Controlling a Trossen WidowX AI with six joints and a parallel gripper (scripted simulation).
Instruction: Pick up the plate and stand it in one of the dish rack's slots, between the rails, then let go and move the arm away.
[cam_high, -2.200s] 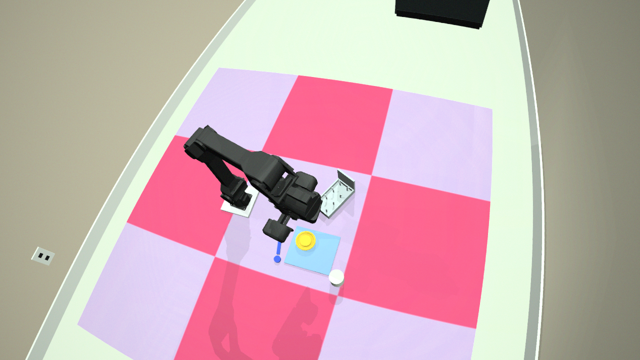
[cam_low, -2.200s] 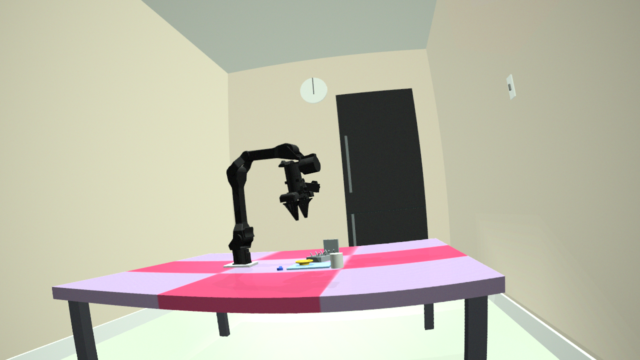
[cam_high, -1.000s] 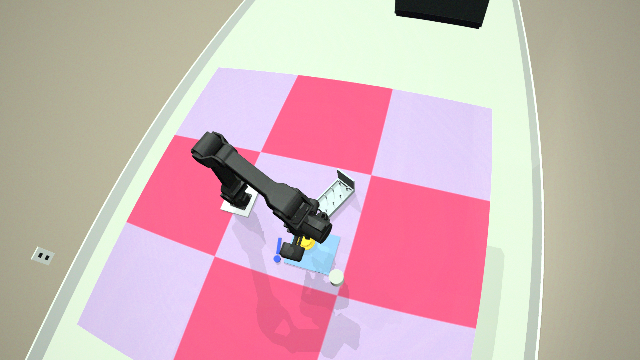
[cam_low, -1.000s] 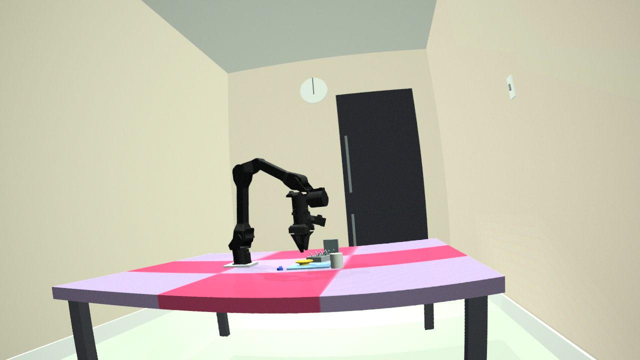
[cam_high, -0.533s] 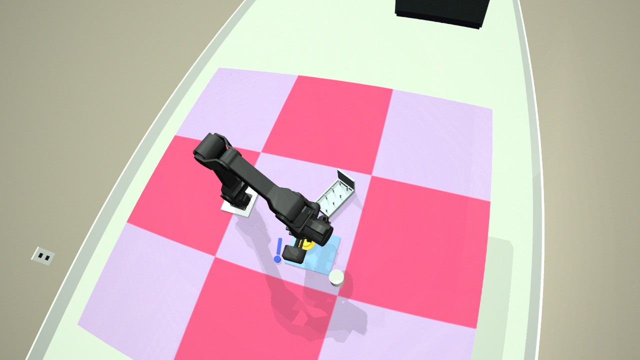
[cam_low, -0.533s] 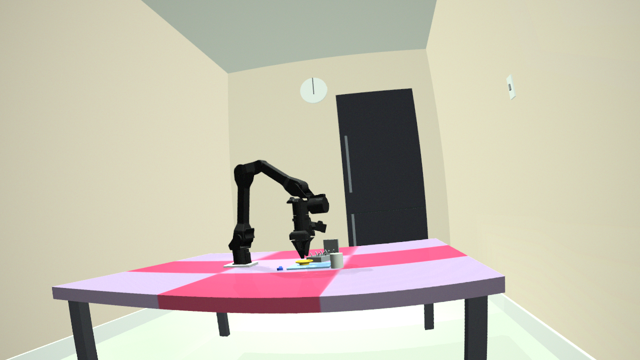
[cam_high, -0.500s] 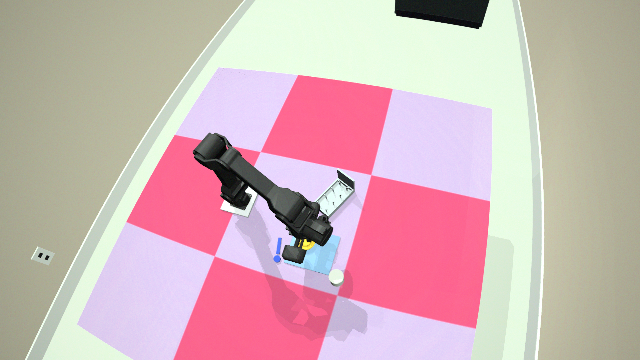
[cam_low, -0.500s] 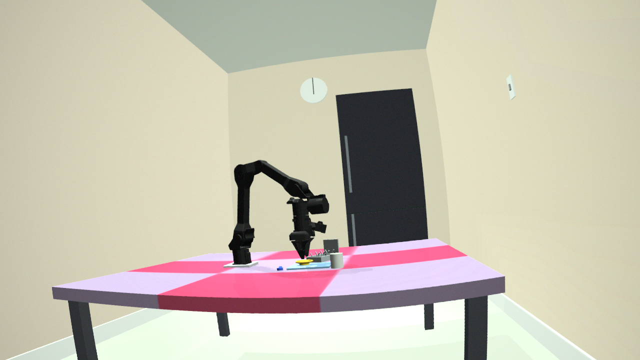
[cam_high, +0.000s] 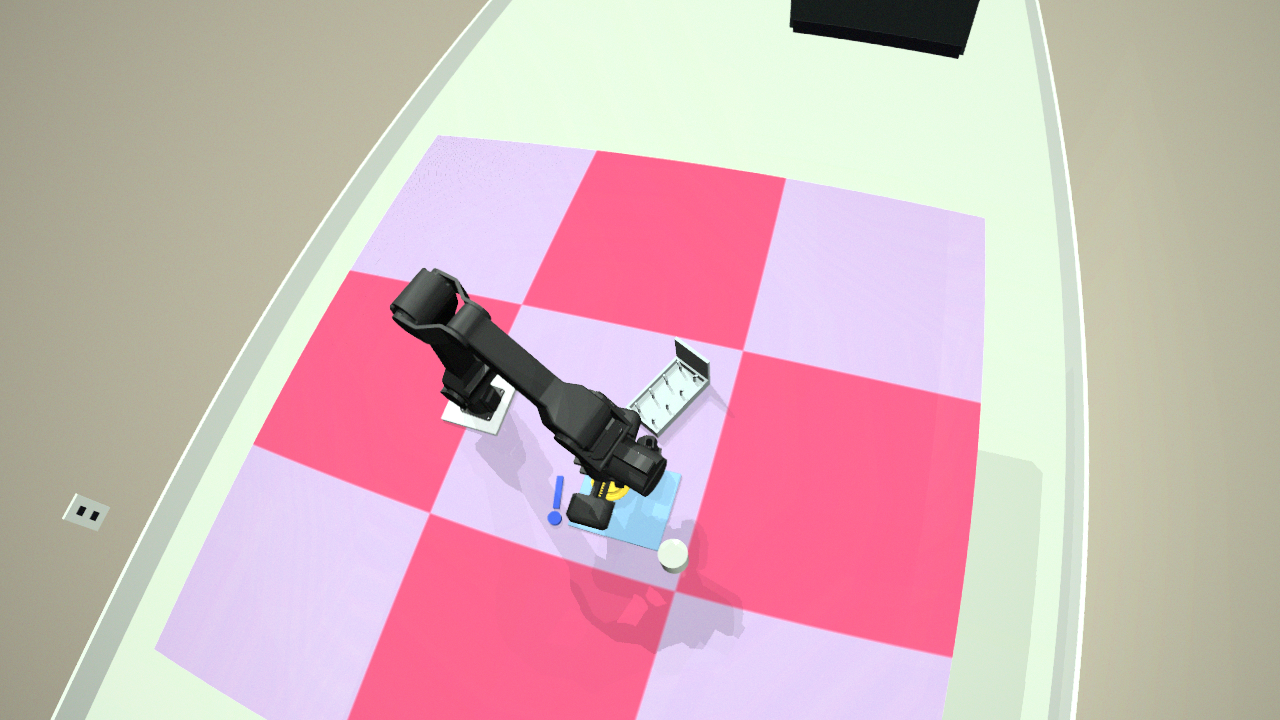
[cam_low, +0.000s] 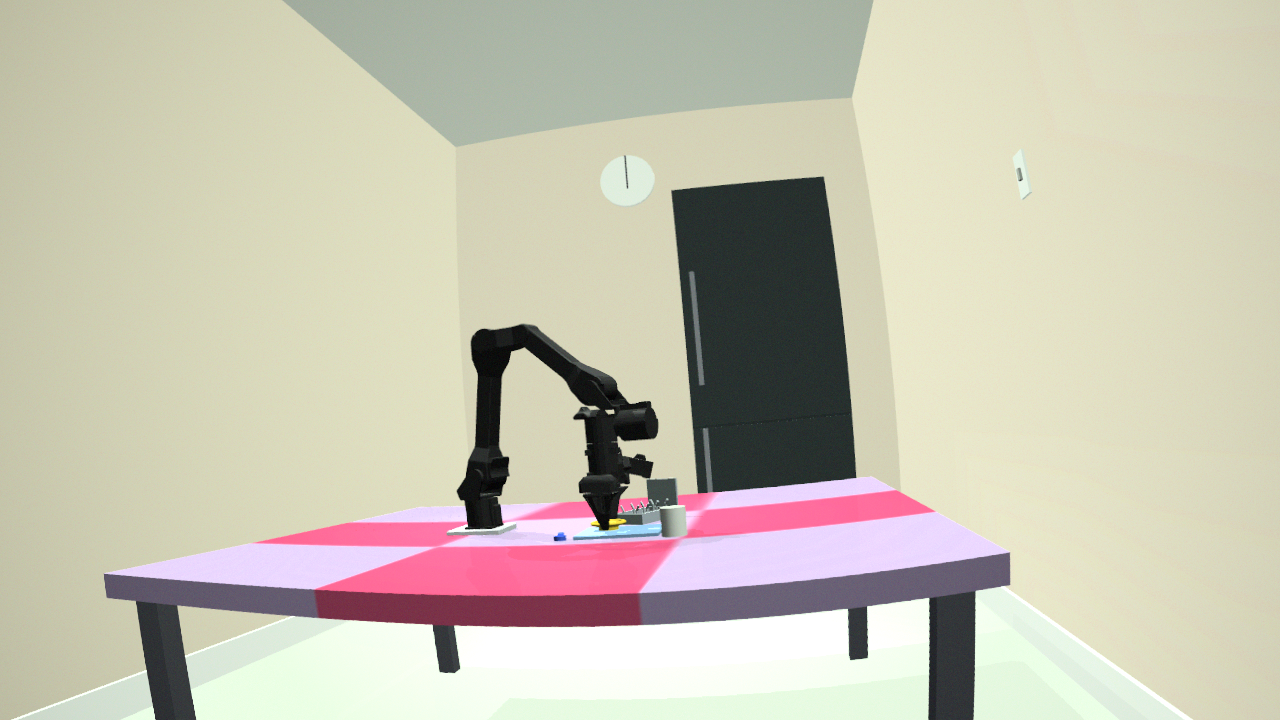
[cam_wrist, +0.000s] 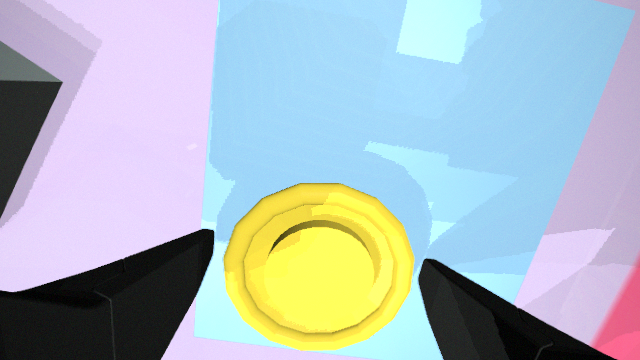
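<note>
Right now my gripper tip is 1 cm below the yellow plate. Also, from my gripper tip: light blue mat: 3 cm ahead, 2 cm to the right, 1 cm below; blue spoon: 7 cm behind, 6 cm to the right, 1 cm below; white cup: 14 cm ahead, 8 cm to the right, 1 cm above.
</note>
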